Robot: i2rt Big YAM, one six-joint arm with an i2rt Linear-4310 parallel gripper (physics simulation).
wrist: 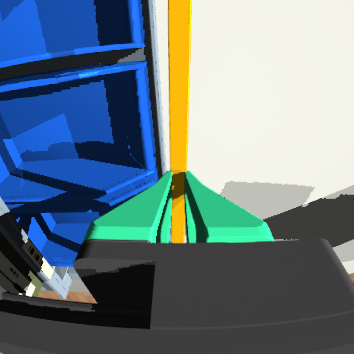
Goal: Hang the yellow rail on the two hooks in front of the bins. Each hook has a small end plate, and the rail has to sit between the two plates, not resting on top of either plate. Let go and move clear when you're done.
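Places are measured from the arm's base along level axes (x ahead, y down, z left), in metres.
Pixels of known places: gripper, fingertip midpoint: (177, 178).
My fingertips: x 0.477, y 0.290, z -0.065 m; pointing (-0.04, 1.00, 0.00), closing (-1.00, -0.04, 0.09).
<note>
Ahead of a thing's pixels: the offset from my fingertips to its top centre. "spot": to the spot under its first point. Level surfaces: height alone.
The yellow rail @(dx -0.001, dy -0.006, dz -0.007 m) (180, 90) runs from between the green fingers straight up to the top edge of the wrist view; its far end is out of view. My gripper (177, 178) is shut on the rail, with a finger on each side of it. The blue bins @(dx +0.107, dy +0.026, dz -0.019 m) (75, 115) lie to the left of the rail, with a thin light edge strip between them and the rail. The two hooks and their end plates cannot be made out, so I cannot tell how the rail sits relative to them.
A pale surface @(dy +0.107 m) (270, 100) lies to the right of the rail, with grey and dark shadows at the lower right. A light metal bracket and dark parts @(spot: dx +0.152, dy +0.005, dz +0.080 m) (35, 252) stand at the lower left, near the gripper body. A little wood-coloured surface shows below them.
</note>
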